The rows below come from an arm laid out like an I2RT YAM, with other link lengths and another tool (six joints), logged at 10 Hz.
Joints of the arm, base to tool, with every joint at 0 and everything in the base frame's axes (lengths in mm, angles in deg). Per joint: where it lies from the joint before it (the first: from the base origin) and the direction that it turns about. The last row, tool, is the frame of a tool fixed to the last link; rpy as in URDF.
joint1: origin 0 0 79.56 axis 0 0 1
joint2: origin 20.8 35.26 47.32 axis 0 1 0
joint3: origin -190.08 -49.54 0 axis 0 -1 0
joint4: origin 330.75 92.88 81 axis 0 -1 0
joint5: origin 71.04 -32.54 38.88 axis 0 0 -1
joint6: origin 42.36 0 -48.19 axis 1 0 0
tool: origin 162 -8 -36 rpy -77.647 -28.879 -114.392
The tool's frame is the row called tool.
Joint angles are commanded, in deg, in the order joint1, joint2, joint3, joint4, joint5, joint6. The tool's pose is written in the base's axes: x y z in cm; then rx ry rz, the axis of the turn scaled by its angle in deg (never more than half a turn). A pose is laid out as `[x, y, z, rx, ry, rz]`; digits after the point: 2 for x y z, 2 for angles.
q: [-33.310, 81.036, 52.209, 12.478, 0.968, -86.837]
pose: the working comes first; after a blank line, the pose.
Where each joint sits with the arm in this pose, in the base's axes (m; each line is computed from the numbers above, not from the rounded line before):
joint1: 0.0000 0.0000 0.0796
joint2: 0.0367 0.0180 0.1269
joint3: -0.0152 -0.0071 0.3146
joint4: 0.3106 -0.1100 0.2261
joint5: 0.3588 -0.1807 0.2434
joint6: 0.3811 -0.1962 0.1853
the tool: 0.4904 -0.3148 0.1456

[49.04, -31.48, 14.56, 104.45, 2.44, 98.23]
